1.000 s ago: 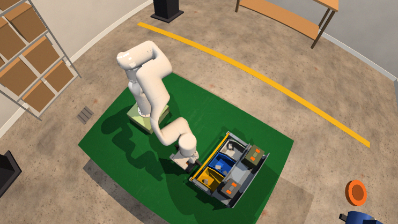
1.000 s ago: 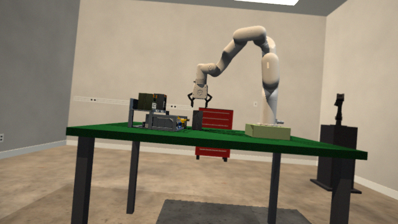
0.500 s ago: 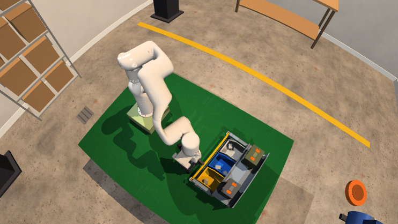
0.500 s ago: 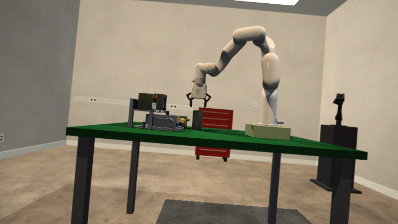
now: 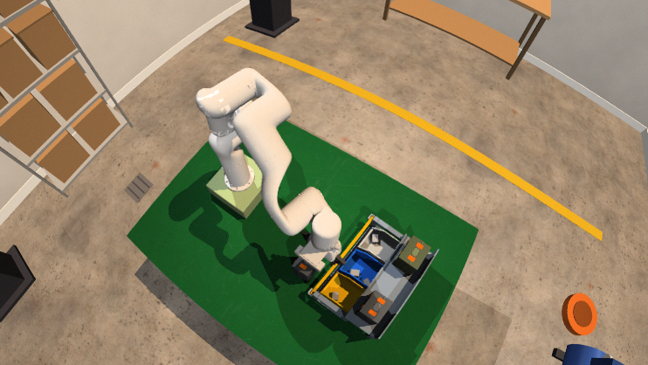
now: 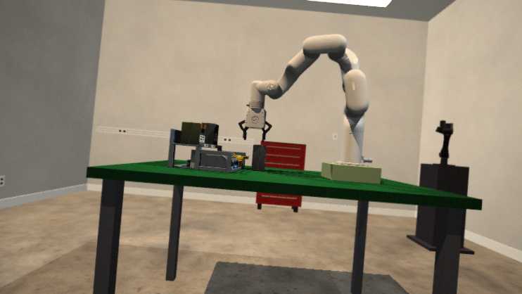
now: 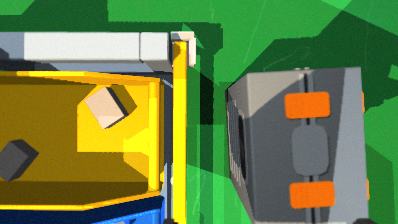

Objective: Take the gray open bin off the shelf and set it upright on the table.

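My hand is 100 mm above the yellow bar, 60 mm to the right of it and 50 mm short of it. From my hand the other things lie so: blue bin: 160 mm ahead, 120 mm below, 50 mm to the left; yellow bin: 150 mm ahead, 120 mm below, 60 mm to the right; dark box: 90 mm below, 40 mm to the right, 30 mm behind.
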